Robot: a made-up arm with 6 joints.
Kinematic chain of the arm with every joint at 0, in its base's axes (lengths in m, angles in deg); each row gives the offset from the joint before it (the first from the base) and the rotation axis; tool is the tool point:
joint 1: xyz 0 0 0.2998 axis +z
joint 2: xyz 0 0 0 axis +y
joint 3: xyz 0 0 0.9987 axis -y
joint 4: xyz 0 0 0 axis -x
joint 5: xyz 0.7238 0 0 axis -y
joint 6: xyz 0 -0.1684 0 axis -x
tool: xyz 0 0 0
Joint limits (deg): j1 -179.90..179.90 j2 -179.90..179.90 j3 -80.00..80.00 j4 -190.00..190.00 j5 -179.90..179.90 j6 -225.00..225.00
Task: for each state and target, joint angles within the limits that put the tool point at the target. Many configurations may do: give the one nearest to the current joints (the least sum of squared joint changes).
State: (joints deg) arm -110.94 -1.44 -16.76 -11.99 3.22 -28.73
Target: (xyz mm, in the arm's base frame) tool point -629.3 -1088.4 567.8
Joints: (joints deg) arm -112.39 43.34 5.68 -6.91 3.22 -28.73
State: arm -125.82 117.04 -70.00 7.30 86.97 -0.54
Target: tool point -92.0 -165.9 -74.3
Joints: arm -79.61 119.31 -78.93 44.35 86.97 -0.54
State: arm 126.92 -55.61 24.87 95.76 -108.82 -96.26
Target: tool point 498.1 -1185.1 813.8
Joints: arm 113.90 -99.53 1.37 98.45 -108.82 -96.26
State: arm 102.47 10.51 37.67 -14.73 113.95 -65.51
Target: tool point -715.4 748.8 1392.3
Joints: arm 142.61 18.20 33.65 -17.61 113.95 -65.51
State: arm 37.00 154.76 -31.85 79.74 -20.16 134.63
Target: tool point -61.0 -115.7 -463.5
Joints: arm 41.29 141.68 -52.48 73.91 -20.16 134.63
